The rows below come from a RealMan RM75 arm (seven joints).
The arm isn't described. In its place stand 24 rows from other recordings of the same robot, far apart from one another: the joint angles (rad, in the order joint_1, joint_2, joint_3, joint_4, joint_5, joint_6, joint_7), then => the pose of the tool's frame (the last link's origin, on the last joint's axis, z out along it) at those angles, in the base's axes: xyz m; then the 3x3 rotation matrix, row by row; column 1 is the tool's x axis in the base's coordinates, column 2 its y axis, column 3 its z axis.
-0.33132 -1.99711 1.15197 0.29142 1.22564 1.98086 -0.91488 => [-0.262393 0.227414 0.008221], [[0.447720 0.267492 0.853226], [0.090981 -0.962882 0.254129], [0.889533 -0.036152 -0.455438]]
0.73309 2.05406 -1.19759 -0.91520 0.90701 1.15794 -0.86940 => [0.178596 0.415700 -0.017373], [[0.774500 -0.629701 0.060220], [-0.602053 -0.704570 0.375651], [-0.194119 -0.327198 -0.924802]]
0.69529 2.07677 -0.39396 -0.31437 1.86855 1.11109 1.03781 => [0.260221 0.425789 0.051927], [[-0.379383 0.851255 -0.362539], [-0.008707 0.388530 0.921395], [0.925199 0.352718 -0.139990]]
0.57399 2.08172 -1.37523 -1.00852 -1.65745 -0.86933 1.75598 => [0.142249 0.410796 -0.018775], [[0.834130 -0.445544 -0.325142], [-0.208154 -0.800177 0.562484], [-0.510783 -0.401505 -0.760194]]
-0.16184 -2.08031 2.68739 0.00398 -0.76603 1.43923 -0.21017 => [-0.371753 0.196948 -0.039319], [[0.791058 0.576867 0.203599], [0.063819 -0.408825 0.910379], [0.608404 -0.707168 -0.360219]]
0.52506 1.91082 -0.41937 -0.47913 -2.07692 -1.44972 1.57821 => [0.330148 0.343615 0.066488], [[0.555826 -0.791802 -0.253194], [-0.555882 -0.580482 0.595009], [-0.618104 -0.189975 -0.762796]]
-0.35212 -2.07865 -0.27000 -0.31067 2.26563 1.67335 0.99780 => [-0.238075 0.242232 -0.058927], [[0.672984 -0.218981 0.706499], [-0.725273 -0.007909 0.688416], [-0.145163 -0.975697 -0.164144]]
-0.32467 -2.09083 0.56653 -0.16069 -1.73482 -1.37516 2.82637 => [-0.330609 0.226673 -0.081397], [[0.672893 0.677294 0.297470], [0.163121 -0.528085 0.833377], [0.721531 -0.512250 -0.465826]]
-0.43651 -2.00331 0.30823 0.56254 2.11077 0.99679 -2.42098 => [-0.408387 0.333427 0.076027], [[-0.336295 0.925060 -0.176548], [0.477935 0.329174 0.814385], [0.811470 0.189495 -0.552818]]
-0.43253 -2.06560 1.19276 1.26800 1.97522 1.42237 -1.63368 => [-0.182653 0.346446 0.019981], [[0.978073 0.106902 0.178733], [0.046525 -0.948674 0.312815], [0.203000 -0.297640 -0.932846]]
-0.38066 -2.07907 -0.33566 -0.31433 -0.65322 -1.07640 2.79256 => [-0.281709 0.255573 -0.125532], [[0.720227 0.591276 0.362858], [0.222181 -0.692094 0.686762], [0.657197 -0.414004 -0.629835]]
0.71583 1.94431 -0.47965 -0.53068 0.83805 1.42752 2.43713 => [0.276282 0.385930 0.039874], [[-0.040350 0.984501 -0.170677], [0.904906 0.108439 0.411565], [0.423694 -0.137839 -0.895256]]
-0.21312 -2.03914 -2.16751 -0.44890 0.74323 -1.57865 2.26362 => [-0.313693 0.281460 0.082190], [[0.408006 0.717897 0.564051], [-0.256371 -0.502866 0.825469], [0.876245 -0.481403 -0.021125]]
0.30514 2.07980 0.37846 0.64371 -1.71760 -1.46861 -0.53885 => [0.254901 0.277078 -0.043004], [[0.778016 -0.593188 -0.206928], [0.271052 0.019797 0.962361], [-0.566765 -0.804820 0.176187]]
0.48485 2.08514 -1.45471 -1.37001 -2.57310 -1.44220 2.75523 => [0.203284 0.341545 -0.012208], [[0.607162 -0.681951 0.407795], [-0.791789 -0.562233 0.238672], [0.066513 -0.467800 -0.881328]]
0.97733 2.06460 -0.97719 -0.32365 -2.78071 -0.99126 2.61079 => [0.257586 0.402149 -0.066080], [[0.410793 -0.773613 0.482464], [-0.910253 -0.378096 0.168770], [0.051855 -0.508494 -0.859503]]
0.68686 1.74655 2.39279 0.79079 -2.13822 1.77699 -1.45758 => [0.241440 0.376676 0.138585], [[0.914873 -0.387671 -0.112777], [-0.354415 -0.904926 0.235582], [-0.193383 -0.175558 -0.965289]]
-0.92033 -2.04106 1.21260 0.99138 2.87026 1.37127 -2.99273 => [-0.168613 0.437044 0.021293], [[0.472910 0.669954 -0.572292], [0.878829 -0.311937 0.361046], [0.063365 -0.673689 -0.736294]]
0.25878 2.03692 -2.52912 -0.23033 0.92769 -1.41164 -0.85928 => [0.336171 0.266269 -0.008774], [[0.941752 0.213925 -0.259500], [0.264317 0.006283 0.964415], [0.207943 -0.976830 -0.050627]]
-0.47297 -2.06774 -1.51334 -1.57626 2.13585 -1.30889 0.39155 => [-0.092174 0.317362 -0.032001], [[0.783791 0.619311 0.046098], [0.597251 -0.772049 0.217327], [0.170183 -0.142807 -0.975010]]
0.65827 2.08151 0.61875 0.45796 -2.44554 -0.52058 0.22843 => [0.222428 0.364023 -0.136625], [[0.808406 -0.568374 -0.153072], [-0.285625 -0.606158 0.742288], [-0.514683 -0.556349 -0.652363]]
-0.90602 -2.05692 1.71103 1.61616 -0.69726 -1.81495 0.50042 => [-0.030501 0.307298 -0.026164], [[0.880377 0.043352 -0.472289], [0.117122 -0.984844 0.127923], [-0.459586 -0.167936 -0.872111]]
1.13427 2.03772 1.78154 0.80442 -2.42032 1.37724 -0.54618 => [0.070049 0.422161 -0.046598], [[0.798160 -0.508764 0.322646], [-0.573951 -0.804924 0.150594], [0.183089 -0.305381 -0.934463]]
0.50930 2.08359 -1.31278 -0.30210 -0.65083 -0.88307 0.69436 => [0.294262 0.376936 -0.031420], [[0.696100 -0.686197 -0.211136], [-0.173426 -0.446089 0.878025], [-0.696684 -0.574576 -0.429527]]
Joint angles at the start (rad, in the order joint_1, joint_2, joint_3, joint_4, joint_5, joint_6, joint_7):
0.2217 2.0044 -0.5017 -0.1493 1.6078 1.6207 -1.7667
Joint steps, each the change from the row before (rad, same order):
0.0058 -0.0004 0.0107 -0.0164 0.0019 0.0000 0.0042
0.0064 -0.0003 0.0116 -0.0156 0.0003 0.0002 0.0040
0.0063 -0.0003 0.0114 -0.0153 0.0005 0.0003 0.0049
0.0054 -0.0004 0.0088 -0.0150 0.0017 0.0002 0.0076
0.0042 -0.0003 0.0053 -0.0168 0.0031 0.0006 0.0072
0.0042 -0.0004 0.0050 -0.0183 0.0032 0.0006 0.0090
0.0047 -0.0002 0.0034 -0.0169 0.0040 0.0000 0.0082
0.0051 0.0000 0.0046 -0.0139 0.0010 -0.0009 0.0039
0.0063 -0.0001 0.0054 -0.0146 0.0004 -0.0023 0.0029
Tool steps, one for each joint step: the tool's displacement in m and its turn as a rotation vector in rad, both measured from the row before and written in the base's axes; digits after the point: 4 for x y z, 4 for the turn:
-0.0004 0.0044 0.0047 0.0159 -0.0076 0.0062
-0.0006 0.0044 0.0045 0.0150 -0.0072 0.0067
-0.0007 0.0042 0.0045 0.0145 -0.0061 0.0062
-0.0006 0.0038 0.0043 0.0120 -0.0039 0.0048
-0.0006 0.0034 0.0043 0.0111 -0.0057 0.0060
-0.0007 0.0034 0.0046 0.0108 -0.0056 0.0061
-0.0009 0.0034 0.0042 0.0098 -0.0052 0.0064
-0.0010 0.0032 0.0033 0.0088 -0.0072 0.0063
-0.0011 0.0037 0.0035 0.0097 -0.0092 0.0065

